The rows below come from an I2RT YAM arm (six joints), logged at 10 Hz.
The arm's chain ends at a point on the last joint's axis. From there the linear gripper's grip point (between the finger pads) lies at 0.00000 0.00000 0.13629 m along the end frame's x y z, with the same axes.
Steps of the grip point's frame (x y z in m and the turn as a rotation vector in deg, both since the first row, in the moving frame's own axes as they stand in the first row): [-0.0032, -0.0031, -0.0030, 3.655, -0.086, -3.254]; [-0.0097, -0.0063, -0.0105, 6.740, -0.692, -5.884]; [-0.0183, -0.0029, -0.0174, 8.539, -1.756, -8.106]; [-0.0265, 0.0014, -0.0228, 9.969, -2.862, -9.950]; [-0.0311, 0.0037, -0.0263, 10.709, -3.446, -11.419]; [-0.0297, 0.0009, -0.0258, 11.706, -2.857, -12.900]
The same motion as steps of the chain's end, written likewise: [-0.0027, 0.0056, -0.0027, 3.655, -0.086, -3.254]; [-0.0072, 0.0096, -0.0095, 6.740, -0.692, -5.884]; [-0.0127, 0.0170, -0.0158, 8.539, -1.756, -8.106]; [-0.0177, 0.0243, -0.0206, 9.969, -2.862, -9.950]; [-0.0205, 0.0280, -0.0237, 10.709, -3.446, -11.419]; [-0.0199, 0.0275, -0.0228, 11.706, -2.857, -12.900]
